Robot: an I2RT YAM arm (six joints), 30 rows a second.
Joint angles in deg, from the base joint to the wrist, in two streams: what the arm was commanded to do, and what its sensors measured. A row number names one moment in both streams.
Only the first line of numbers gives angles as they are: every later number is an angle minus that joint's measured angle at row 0.
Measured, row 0:
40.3 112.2 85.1 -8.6 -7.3 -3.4
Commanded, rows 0 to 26:
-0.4 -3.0 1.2 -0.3 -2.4 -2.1
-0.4 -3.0 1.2 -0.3 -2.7 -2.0
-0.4 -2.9 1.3 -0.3 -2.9 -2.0
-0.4 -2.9 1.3 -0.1 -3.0 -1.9
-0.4 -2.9 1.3 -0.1 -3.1 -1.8
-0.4 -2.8 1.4 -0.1 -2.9 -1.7
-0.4 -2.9 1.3 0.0 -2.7 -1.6
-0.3 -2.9 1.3 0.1 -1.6 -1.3
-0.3 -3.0 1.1 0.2 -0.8 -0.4
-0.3 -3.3 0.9 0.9 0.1 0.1
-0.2 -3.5 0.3 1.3 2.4 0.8
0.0 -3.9 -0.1 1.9 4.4 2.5
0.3 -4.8 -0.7 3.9 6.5 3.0
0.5 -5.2 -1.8 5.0 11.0 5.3
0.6 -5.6 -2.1 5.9 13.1 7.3
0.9 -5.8 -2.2 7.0 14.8 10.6
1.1 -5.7 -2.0 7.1 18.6 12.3
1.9 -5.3 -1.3 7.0 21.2 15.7
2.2 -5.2 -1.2 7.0 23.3 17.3
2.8 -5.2 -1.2 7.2 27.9 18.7
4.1 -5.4 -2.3 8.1 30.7 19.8
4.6 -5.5 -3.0 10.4 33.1 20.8
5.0 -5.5 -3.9 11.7 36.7 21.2
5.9 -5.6 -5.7 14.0 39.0 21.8
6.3 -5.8 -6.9 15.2 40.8 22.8
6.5 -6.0 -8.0 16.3 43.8 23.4
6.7 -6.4 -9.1 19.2 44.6 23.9
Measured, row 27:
5.1 -2.8 -5.7 7.8 31.2 17.6
